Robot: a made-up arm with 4 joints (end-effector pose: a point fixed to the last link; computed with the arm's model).
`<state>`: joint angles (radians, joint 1 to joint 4).
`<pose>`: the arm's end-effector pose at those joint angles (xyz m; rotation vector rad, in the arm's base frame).
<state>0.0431 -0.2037 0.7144 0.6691</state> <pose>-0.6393 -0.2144 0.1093 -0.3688 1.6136 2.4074</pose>
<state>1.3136 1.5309 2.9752 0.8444</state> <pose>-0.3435 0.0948 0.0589 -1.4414 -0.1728 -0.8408</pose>
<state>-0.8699 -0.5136 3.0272 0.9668</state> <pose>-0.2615 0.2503 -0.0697 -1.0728 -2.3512 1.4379</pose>
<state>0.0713 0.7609 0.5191 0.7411</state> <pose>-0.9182 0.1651 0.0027 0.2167 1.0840 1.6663</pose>
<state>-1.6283 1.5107 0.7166 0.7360</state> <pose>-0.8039 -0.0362 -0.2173 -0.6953 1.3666 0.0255</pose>
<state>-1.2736 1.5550 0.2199 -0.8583</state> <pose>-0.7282 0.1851 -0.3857 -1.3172 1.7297 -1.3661</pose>
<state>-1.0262 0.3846 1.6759 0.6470</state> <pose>-0.5706 0.2188 0.2752 0.6268 2.6205 0.3267</pose>
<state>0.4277 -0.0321 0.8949 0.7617</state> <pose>-0.6937 -0.1273 0.0558 0.1014 1.2790 2.5614</pose>
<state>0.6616 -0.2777 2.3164 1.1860</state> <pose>-0.3792 0.0522 0.3359 -0.9422 -2.1193 -1.4236</pose>
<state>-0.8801 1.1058 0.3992 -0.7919</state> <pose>-0.8605 0.3236 -0.1023 -1.4185 2.1306 -0.4909</pose>
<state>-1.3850 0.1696 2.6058 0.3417</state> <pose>-0.2137 0.1353 0.0601 -1.4057 -2.5320 0.9214</pose>
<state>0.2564 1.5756 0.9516 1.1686</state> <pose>-0.7665 0.5641 0.1879 1.3794 0.3797 1.1022</pose>
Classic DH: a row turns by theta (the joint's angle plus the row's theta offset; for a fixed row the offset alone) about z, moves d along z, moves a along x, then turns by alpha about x. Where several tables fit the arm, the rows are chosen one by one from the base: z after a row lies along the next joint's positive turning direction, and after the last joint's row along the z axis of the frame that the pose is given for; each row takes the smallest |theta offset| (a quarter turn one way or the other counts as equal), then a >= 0, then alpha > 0; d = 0 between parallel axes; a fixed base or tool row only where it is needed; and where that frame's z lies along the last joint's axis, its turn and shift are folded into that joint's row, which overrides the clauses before.
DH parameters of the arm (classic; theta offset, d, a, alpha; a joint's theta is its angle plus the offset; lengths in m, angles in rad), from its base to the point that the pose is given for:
base (fixed): 1.5708 0.166 0.108 1.5708
joint 1: -0.0907 -0.4138 0.1079 1.544
joint 2: 0.889 0.2195 -0.127 1.6207
joint 3: 1.3455 0.2026 -0.0065 1.3188
joint 4: 0.2115 -0.3481 -0.1234 -0.9872
tool (fixed): 0.1627 -0.1691 0 0

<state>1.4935 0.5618 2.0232 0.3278</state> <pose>-0.4073 -0.0279 0.1935 -0.5426 -0.6418 -2.4801</pose>
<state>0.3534 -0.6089 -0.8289 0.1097</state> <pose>-0.4488 -0.0268 -0.4077 -1.1005 -0.6061 1.7711</pose>
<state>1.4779 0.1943 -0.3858 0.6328</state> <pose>-0.7452 0.5361 -0.0764 0.1955 -0.9149 1.6231</pose>
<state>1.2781 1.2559 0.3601 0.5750</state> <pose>-0.8822 0.4002 0.3782 1.1481 0.1877 1.6002</pose>
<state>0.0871 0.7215 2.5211 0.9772</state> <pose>-0.3504 0.1274 0.2850 -2.1628 -1.8804 -0.8576</pose>
